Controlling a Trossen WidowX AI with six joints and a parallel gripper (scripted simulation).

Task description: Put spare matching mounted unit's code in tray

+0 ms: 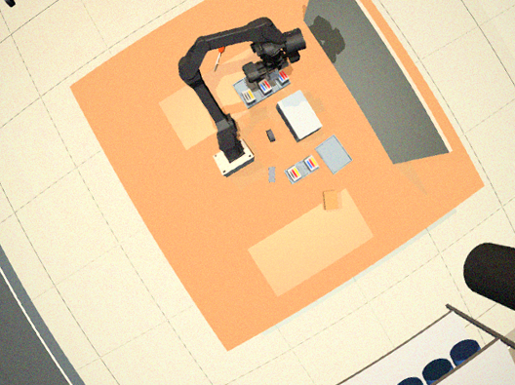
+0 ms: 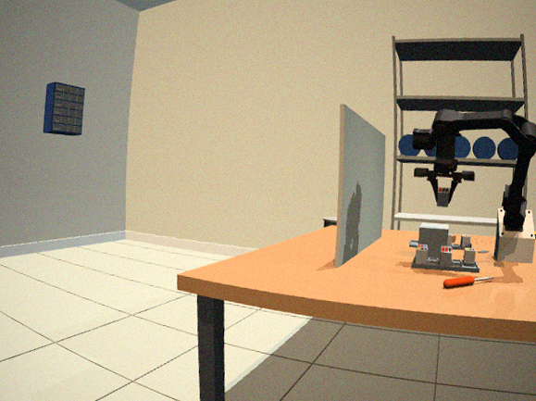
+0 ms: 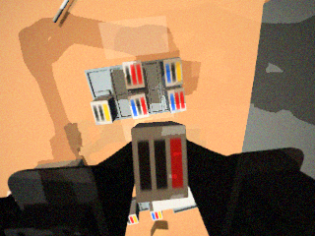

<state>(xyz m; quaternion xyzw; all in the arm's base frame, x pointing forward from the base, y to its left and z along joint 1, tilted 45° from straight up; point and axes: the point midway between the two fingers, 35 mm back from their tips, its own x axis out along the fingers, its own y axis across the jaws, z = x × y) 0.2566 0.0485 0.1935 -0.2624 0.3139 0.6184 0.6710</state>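
Right now my gripper tip is 360 mm to the left of the flat grey tray, 180 mm above it and 70 mm short of it. The rest, counted from my gripper tip: tall grey panel 280 mm ahead, 170 mm to the right, 40 mm above; dark cylinder 170 mm to the right, 160 mm below, 100 mm behind; mounted unit 160 mm to the right, 140 mm below, 20 mm ahead.
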